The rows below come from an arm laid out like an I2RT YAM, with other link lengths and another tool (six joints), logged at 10 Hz.
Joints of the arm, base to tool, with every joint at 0 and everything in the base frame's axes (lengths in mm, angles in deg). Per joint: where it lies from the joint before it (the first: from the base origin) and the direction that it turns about. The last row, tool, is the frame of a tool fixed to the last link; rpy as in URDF.
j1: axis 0 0 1 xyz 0 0 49.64
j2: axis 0 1 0 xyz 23 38.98 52.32
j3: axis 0 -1 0 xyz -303.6 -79.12 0
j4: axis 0 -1 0 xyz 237.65 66.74 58.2
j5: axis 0 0 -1 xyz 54.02 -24.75 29.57
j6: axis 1 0 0 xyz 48.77 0 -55.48
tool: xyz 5 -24 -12 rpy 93.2 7.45 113.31
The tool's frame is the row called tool.
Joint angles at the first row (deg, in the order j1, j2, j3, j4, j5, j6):
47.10, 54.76, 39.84, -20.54, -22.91, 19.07
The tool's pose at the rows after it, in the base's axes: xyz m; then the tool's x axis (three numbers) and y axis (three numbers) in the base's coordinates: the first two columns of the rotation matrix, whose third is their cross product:
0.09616, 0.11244, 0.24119, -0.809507, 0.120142, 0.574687, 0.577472, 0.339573, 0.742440
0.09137, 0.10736, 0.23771, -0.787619, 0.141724, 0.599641, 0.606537, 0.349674, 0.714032
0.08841, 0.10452, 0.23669, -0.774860, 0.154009, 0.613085, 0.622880, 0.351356, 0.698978
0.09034, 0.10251, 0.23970, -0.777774, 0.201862, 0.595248, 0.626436, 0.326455, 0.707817
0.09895, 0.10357, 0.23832, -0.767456, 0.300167, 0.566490, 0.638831, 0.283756, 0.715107
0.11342, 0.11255, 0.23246, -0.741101, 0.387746, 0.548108, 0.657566, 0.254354, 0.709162
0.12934, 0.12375, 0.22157, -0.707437, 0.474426, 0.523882, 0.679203, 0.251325, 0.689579
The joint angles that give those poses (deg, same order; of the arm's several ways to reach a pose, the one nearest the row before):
47.19, 53.03, 38.94, -21.96, -22.93, 20.19
47.14, 52.27, 38.46, -24.21, -22.85, 21.07
47.20, 51.72, 38.32, -25.49, -22.69, 21.79
47.23, 51.44, 38.87, -25.66, -19.49, 22.74
47.11, 53.06, 38.94, -23.90, -13.47, 24.53
47.02, 57.64, 39.14, -20.55, -8.51, 26.23
47.06, 63.78, 39.47, -17.52, -3.84, 27.18

